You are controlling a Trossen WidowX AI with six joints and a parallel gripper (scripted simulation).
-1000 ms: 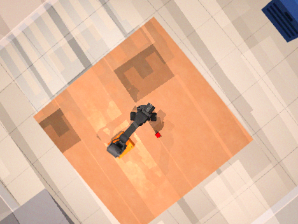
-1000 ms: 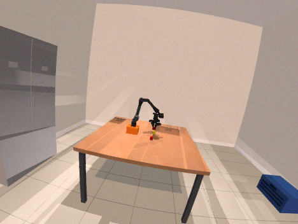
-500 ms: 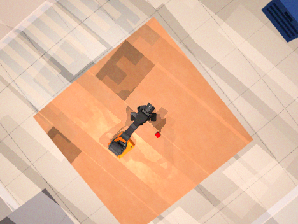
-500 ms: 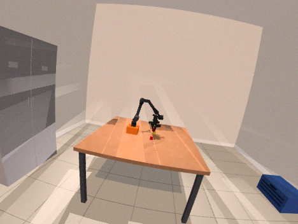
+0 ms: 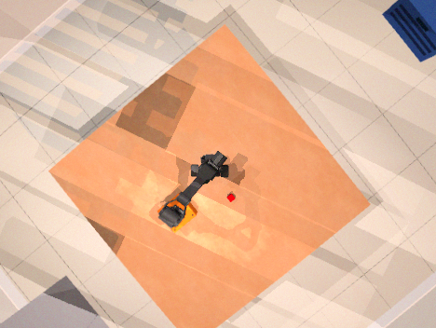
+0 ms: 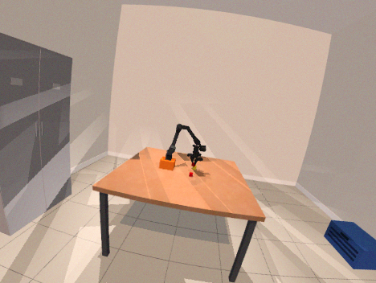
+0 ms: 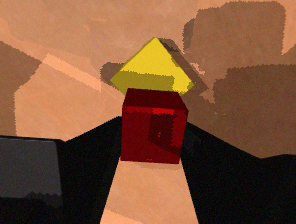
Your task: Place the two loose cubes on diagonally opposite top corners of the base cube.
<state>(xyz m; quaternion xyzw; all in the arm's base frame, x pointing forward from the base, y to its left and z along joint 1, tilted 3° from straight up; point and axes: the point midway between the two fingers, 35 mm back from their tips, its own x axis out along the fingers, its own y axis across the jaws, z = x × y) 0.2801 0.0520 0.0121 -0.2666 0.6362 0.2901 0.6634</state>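
My gripper tip is 40 mm above the yellow cube, 20 mm to the right of it and 10 mm short of it.
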